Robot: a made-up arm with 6 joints.
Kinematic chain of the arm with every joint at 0, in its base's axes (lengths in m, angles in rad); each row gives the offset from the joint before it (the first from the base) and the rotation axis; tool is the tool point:
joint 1: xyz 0 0 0.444 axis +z
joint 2: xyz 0 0 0 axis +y
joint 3: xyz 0 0 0.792 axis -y
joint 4: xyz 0 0 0 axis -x
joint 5: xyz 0.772 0 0 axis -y
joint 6: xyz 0 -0.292 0 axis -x
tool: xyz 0 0 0
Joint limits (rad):
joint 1: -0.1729..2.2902
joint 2: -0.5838..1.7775
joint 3: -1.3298..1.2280
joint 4: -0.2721..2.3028
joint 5: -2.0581..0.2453
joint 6: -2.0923..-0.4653
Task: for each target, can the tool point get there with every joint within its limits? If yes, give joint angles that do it. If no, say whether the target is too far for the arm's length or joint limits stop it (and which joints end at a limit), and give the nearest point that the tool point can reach.
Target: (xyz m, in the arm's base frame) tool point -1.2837 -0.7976 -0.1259
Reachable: no: joint limits stop it (at a limit: joint 1, joint 4) | nearest point -0.3088 0.0564 -0.1259 | short by 1.296 m
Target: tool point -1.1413 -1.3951 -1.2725
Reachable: no: too far | nearest point -0.3574 0.1118 -0.3786 | short by 1.919 m
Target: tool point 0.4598 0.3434 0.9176
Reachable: yes | joints 0.9108 -0.2600 -0.9399 1.0206 -1.2594 -1.3878
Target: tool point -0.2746 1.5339 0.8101
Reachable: yes | joints 1.8157 1.2083 0.9735 1.2012 -0.8249 -1.0914
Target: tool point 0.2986 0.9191 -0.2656
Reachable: yes | joints 1.5575 1.5037 0.0311 0.1977 -0.0197 -0.8060
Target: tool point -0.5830 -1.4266 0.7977
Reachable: no: joint limits stop it (at a limit: joint 2, joint 3) | nearest point -0.3421 -0.8372 1.7848 | short by 1.175 m
